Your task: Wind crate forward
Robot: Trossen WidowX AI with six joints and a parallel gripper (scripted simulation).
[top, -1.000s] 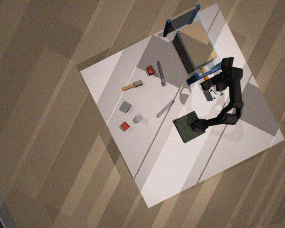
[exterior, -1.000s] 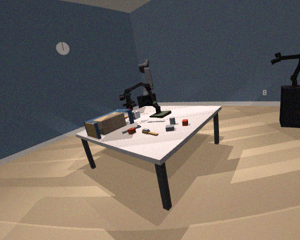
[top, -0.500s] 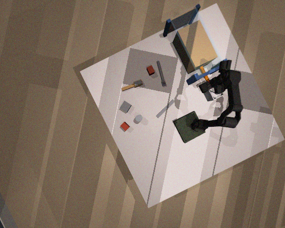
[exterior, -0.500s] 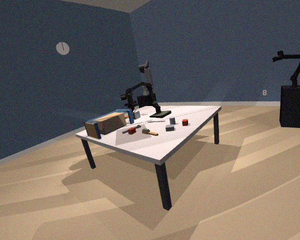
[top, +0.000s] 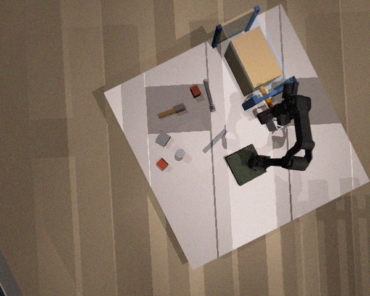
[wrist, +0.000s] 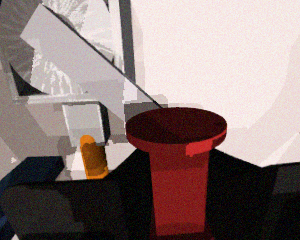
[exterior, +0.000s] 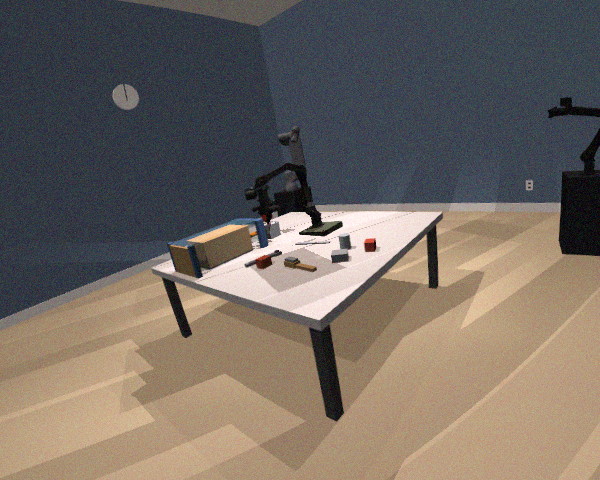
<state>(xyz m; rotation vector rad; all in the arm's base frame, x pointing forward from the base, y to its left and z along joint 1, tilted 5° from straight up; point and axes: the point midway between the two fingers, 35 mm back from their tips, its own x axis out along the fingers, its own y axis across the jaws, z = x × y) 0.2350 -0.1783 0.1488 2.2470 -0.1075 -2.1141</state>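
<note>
The grey winch is 90 mm behind my gripper tip, 80 mm to the right of it and 80 mm below it. Also, from my gripper tip: winch handle (30 mm behind, 30 mm to the right, 10 mm below); then blue frame (90 mm ahead, 80 mm to the right, 10 mm below); then red knob (20 mm above).
</note>
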